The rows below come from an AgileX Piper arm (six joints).
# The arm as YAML. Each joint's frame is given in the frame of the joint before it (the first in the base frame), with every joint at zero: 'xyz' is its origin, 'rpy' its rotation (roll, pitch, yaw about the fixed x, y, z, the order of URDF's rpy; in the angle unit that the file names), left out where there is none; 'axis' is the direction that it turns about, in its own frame. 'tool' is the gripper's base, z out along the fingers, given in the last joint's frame.
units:
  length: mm
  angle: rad
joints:
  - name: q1
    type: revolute
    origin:
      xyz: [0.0, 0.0, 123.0]
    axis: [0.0, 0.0, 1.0]
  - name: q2
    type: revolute
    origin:
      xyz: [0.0, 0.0, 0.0]
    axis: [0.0, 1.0, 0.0]
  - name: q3
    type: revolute
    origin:
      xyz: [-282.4, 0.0, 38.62]
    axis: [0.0, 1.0, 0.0]
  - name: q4
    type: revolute
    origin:
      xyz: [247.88, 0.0, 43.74]
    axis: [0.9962, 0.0, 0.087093]
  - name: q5
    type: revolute
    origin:
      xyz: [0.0, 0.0, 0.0]
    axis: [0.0, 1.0, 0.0]
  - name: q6
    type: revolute
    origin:
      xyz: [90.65, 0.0, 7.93]
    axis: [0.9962, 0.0, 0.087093]
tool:
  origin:
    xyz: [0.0, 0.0, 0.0]
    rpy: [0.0, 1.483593, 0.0]
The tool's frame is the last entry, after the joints.
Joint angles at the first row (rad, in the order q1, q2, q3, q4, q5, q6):
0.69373 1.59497 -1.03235 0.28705 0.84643 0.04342
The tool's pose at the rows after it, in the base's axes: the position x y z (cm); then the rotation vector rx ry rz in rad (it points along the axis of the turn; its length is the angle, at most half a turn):
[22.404, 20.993, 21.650, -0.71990, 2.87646, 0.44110]
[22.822, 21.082, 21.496, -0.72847, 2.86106, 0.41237]
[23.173, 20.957, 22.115, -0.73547, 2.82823, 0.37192]
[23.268, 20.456, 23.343, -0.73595, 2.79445, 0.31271]
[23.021, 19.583, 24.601, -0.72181, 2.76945, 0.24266]
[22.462, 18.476, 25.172, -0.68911, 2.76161, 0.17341]
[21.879, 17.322, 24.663, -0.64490, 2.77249, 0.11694]
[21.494, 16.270, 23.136, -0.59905, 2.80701, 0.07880]
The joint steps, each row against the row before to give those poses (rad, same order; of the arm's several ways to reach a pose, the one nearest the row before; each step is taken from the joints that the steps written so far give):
0.00001 0.02571 -0.00301 -0.01336 -0.01628 -0.00087
-0.00002 0.01233 -0.00955 -0.02764 -0.01239 0.00654
0.00000 -0.00846 -0.01634 -0.04945 -0.00029 0.02108
0.00001 -0.02969 -0.01642 -0.07078 0.02232 0.03868
0.00000 -0.04296 -0.00271 -0.07742 0.03155 0.04968
-0.00012 -0.04440 0.02531 -0.07004 0.02042 0.05693
-0.00573 -0.03130 0.05330 -0.05053 -0.00580 0.05262
-0.01610 -0.00592 0.06726 -0.02135 -0.02835 0.03498

